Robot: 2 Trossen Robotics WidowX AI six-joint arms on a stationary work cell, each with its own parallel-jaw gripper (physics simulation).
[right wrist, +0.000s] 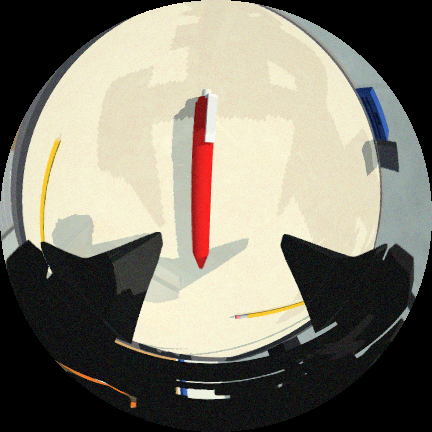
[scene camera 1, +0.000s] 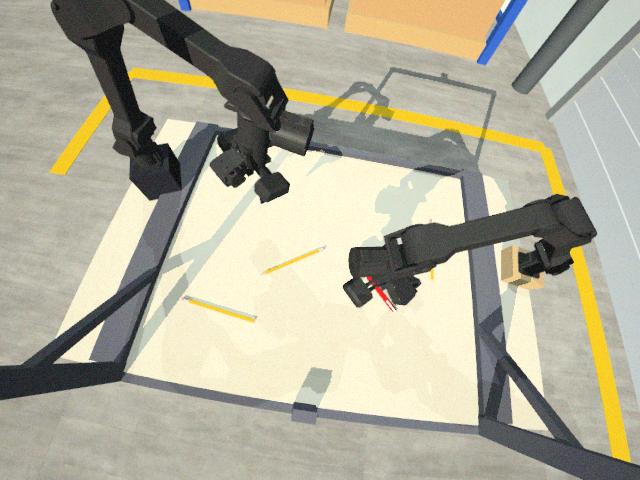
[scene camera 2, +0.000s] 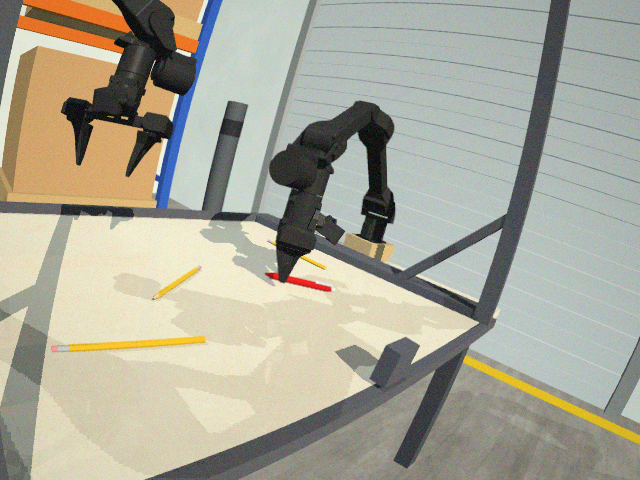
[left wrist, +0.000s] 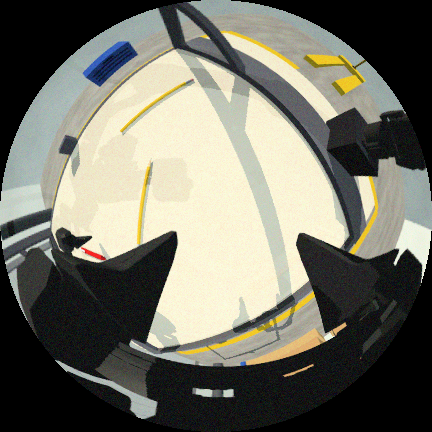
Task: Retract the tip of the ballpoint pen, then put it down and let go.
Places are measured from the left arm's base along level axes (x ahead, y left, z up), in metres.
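Where they show: left gripper, between the fingertips: (scene camera 1: 251, 189) (scene camera 2: 102, 170) (left wrist: 240, 238); right gripper, between the fingertips: (right wrist: 224, 240) (scene camera 1: 367, 283) (scene camera 2: 281, 276) (left wrist: 95, 251); left arm's base, origin of its link: (scene camera 1: 149, 160) (left wrist: 368, 140); right arm's base, origin of its link: (scene camera 1: 528, 265) (scene camera 2: 371, 239).
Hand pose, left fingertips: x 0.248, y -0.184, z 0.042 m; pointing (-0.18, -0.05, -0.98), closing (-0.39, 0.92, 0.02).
Things, the pixels of their centre, and the offset from my left fingertips.
- red ballpoint pen, middle of its body: (right wrist: 201, 189) (scene camera 2: 299, 281) (scene camera 1: 379, 291) (left wrist: 91, 253) dx +0.260, dy -0.285, dz -0.141 m
- yellow pencil, middle of its body: (scene camera 2: 178, 281) (right wrist: 284, 307) (left wrist: 141, 206) (scene camera 1: 293, 261) dx +0.063, dy -0.147, dz -0.145 m
- second pencil, middle of its body: (scene camera 2: 132, 344) (left wrist: 154, 101) (scene camera 1: 217, 309) dx -0.146, dy -0.223, dz -0.145 m
- third pencil, middle of its body: (right wrist: 41, 207) (scene camera 2: 295, 253) dx +0.459, dy -0.209, dz -0.145 m
The red ballpoint pen (scene camera 1: 383, 296) (scene camera 2: 308, 283) (left wrist: 93, 254) (right wrist: 202, 190) lies on the table. In the right wrist view its white clip (right wrist: 211, 117) faces up along one side, a short white push button shows at the far end, and the near end is a red cone with no writing point visible. My right gripper (right wrist: 224, 240) is open and empty, low over the pen, with its fingers apart on either side of the cone end. My left gripper (scene camera 2: 103, 169) (left wrist: 240, 238) is open and empty, high above the table and far from the pen.
One yellow pencil (scene camera 1: 294, 260) (scene camera 2: 177, 282) (left wrist: 144, 200) lies near the middle of the table. A second pencil (scene camera 1: 219, 308) (scene camera 2: 136, 343) (left wrist: 156, 104) lies to its lower left in scene camera 1. A third pencil (scene camera 2: 313, 262) (right wrist: 46, 185) lies beyond the pen, partly behind the right arm.
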